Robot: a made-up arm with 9 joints. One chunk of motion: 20 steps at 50 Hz.
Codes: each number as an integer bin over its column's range. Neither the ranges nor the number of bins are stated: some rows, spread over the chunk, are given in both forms.
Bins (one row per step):
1: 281 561 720 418 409 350 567 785 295
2: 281 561 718 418 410 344 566 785 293
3: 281 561 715 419 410 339 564 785 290
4: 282 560 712 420 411 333 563 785 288
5: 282 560 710 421 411 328 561 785 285
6: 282 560 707 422 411 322 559 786 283
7: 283 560 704 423 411 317 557 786 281
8: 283 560 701 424 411 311 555 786 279
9: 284 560 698 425 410 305 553 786 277
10: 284 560 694 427 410 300 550 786 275
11: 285 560 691 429 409 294 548 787 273
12: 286 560 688 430 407 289 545 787 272
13: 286 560 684 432 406 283 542 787 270
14: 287 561 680 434 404 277 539 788 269
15: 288 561 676 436 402 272 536 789 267
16: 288 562 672 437 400 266 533 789 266
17: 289 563 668 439 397 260 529 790 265
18: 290 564 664 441 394 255 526 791 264
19: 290 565 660 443 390 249 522 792 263
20: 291 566 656 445 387 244 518 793 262
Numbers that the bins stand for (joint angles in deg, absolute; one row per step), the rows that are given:
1: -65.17 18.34 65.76 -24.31 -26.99 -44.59 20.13 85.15 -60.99
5: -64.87 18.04 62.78 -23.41 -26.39 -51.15 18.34 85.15 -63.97
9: -64.27 18.04 59.20 -22.22 -26.69 -58.01 15.96 85.45 -66.36
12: -63.67 18.04 56.22 -20.73 -27.59 -62.78 13.57 85.74 -67.85
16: -63.08 18.64 51.45 -18.64 -29.67 -69.64 9.99 86.34 -69.64
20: -62.18 19.83 46.67 -16.25 -33.55 -76.20 5.52 87.53 -70.83
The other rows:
2: -65.17 18.34 65.17 -24.31 -26.69 -46.38 19.83 85.15 -61.59
3: -65.17 18.34 64.27 -24.01 -26.69 -47.87 19.24 85.15 -62.48
4: -64.87 18.04 63.38 -23.71 -26.39 -49.66 18.94 85.15 -63.08
6: -64.87 18.04 61.88 -23.11 -26.39 -52.94 17.75 85.45 -64.57
7: -64.57 18.04 60.99 -22.82 -26.39 -54.43 17.15 85.45 -65.17
8: -64.57 18.04 60.10 -22.52 -26.39 -56.22 16.55 85.45 -65.76
10: -64.27 18.04 58.01 -21.62 -26.69 -59.50 15.06 85.45 -66.95
11: -63.97 18.04 57.11 -21.03 -26.99 -61.29 14.46 85.74 -67.55
13: -63.67 18.04 55.02 -20.13 -27.89 -64.57 12.68 85.74 -68.45
14: -63.38 18.34 53.83 -19.53 -28.48 -66.36 11.78 86.04 -68.74
15: -63.08 18.34 52.64 -18.94 -29.08 -67.85 10.89 86.34 -69.34
17: -62.78 18.94 50.25 -18.04 -30.57 -71.43 8.80 86.64 -69.94
18: -62.48 19.24 49.06 -17.45 -31.46 -72.92 7.90 86.94 -70.24
19: -62.48 19.53 47.87 -16.85 -32.66 -74.71 6.71 87.23 -70.53

